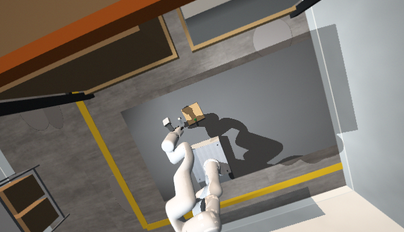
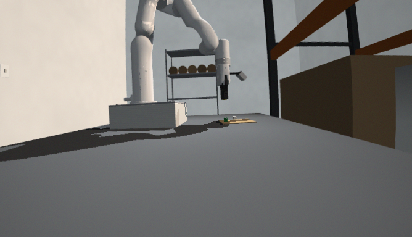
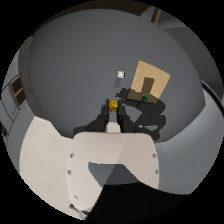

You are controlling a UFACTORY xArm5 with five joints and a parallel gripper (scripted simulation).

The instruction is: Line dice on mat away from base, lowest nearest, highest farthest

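The tan mat is 130 mm to the right of my hand, 120 mm below it and 20 mm ahead of it. From my hand the other things lie so: yellow die: 10 mm below; green die: 130 mm to the right, 110 mm below, 30 mm behind; white die: 110 mm below, 40 mm ahead, 20 mm to the right.
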